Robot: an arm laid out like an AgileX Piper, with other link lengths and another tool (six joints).
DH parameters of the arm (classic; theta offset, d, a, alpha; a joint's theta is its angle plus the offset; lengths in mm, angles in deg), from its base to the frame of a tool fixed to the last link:
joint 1: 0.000 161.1 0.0 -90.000
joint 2: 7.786 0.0 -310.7 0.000
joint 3: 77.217 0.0 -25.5 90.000
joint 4: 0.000 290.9 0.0 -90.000
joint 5: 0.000 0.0 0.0 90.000
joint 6: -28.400 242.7 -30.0 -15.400
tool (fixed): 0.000 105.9 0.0 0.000
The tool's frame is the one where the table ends.
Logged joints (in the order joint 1, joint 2, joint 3, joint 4, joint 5, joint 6), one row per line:
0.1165 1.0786 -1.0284 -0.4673 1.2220 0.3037
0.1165 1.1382 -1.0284 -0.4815 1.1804 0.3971
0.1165 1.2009 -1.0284 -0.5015 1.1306 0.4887
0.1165 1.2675 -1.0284 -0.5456 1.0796 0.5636
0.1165 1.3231 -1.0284 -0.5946 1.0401 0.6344
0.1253 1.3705 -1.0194 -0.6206 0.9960 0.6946
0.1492 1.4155 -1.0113 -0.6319 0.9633 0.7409
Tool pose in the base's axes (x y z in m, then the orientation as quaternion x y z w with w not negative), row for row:
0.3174 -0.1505 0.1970 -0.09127 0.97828 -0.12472 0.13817
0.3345 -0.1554 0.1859 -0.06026 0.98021 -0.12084 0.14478
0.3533 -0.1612 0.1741 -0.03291 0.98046 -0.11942 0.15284
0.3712 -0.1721 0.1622 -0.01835 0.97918 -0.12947 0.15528
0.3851 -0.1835 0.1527 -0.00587 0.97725 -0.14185 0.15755
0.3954 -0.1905 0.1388 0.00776 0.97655 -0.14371 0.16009
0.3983 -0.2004 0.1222 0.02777 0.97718 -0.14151 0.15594
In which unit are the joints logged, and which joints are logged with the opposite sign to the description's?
The joints are logged in radians. Opposite sign: joint 1.
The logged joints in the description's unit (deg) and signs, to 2 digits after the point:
-6.67 61.80 -58.92 -26.77 70.02 17.40
-6.67 65.21 -58.92 -27.59 67.63 22.75
-6.67 68.81 -58.92 -28.73 64.78 28.00
-6.67 72.62 -58.92 -31.26 61.86 32.29
-6.67 75.81 -58.92 -34.07 59.59 36.35
-7.18 78.52 -58.41 -35.56 57.07 39.80
-8.55 81.10 -57.94 -36.21 55.19 42.45

